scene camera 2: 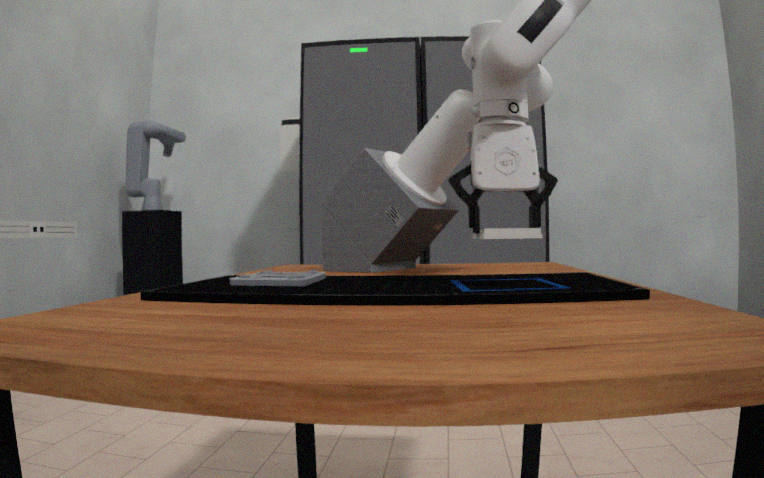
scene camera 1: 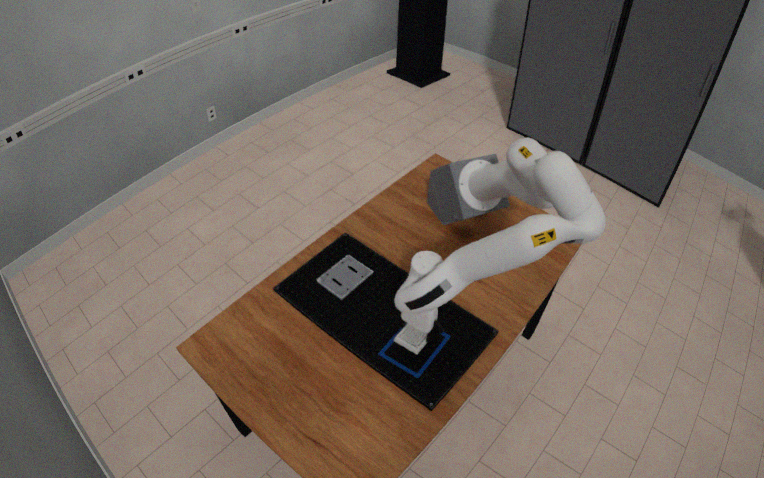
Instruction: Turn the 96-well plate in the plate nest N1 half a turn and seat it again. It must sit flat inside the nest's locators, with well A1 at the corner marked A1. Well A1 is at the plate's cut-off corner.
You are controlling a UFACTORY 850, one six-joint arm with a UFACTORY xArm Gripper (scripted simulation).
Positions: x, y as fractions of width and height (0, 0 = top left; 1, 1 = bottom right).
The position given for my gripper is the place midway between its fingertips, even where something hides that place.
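Observation:
My gripper (scene camera 2: 0.66, 0.49), visible. Grey plate nest (scene camera 1: 0.46, 0.58), also (scene camera 2: 0.34, 0.58).

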